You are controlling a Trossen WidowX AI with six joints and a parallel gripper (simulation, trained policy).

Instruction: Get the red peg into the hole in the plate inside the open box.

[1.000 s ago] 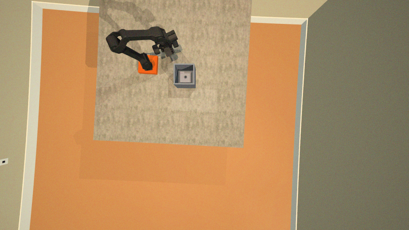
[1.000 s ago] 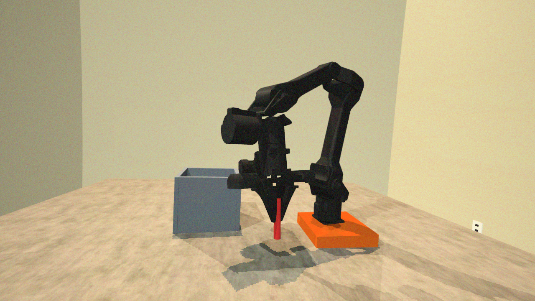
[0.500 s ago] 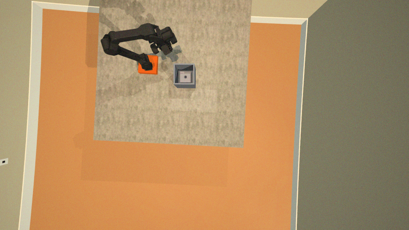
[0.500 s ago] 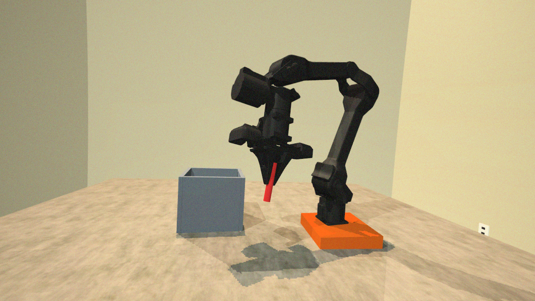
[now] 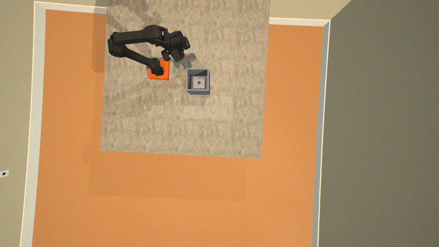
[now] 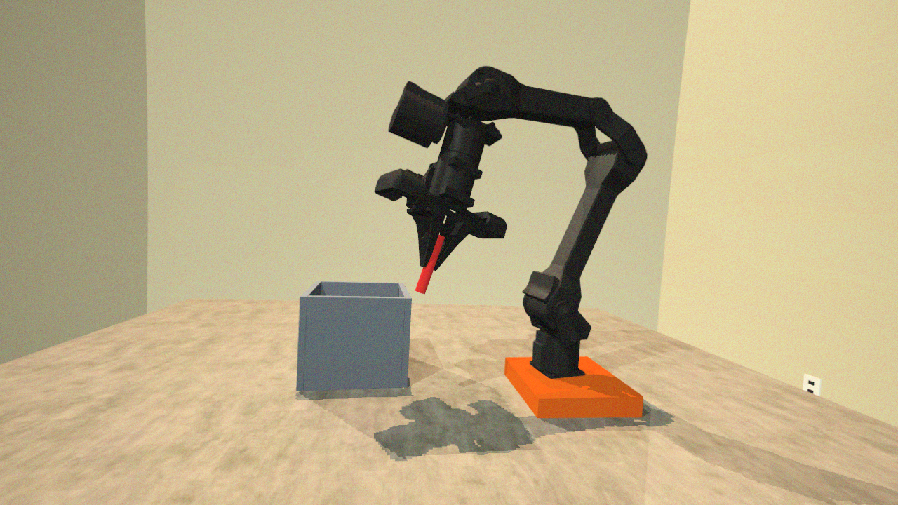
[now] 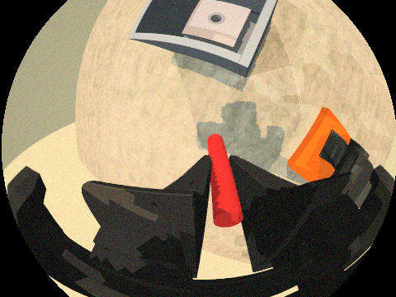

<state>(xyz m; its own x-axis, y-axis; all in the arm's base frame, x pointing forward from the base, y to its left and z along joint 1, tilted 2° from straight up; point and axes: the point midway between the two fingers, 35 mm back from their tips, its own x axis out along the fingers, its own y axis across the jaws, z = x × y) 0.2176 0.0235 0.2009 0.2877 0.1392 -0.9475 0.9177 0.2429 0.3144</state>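
Now: the pale plate 70 mm ahead of my gripper tip, 160 mm to the right of it and 150 mm below it. The rest, counted from my gripper tip: red peg (10 mm above).
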